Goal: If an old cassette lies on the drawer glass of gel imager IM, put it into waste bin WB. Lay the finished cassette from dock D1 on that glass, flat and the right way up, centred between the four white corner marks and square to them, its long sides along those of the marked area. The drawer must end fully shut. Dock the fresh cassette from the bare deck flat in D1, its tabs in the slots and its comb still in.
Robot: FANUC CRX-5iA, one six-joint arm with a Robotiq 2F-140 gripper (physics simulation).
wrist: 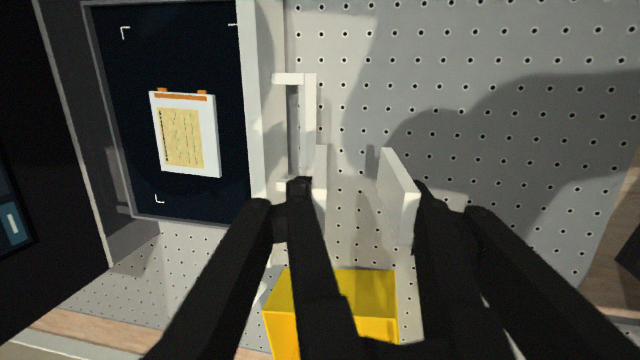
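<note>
A white cassette (212, 135) with a yellow gel panel and an orange strip lies face up on the dark drawer glass (175, 60). Three white corner marks show; the fourth is hidden. The cassette appears nearer the lower marks, its long sides roughly along the marked area's. The drawer is open, with a white bracket handle (310, 110) on its outer front. My gripper (352, 166) is partly open and empty; its left finger overlaps the handle's lower end in view, its right finger stands out to the right. Dock D1 and the fresh cassette cannot be identified.
The black imager housing (45, 125) is at left. A yellow box (370, 295) stands below the fingers, partly hidden by them. The perforated grey deck (345, 47) extends right of the drawer, with wood (610, 260) at its right edge. A pale block shows behind the right finger.
</note>
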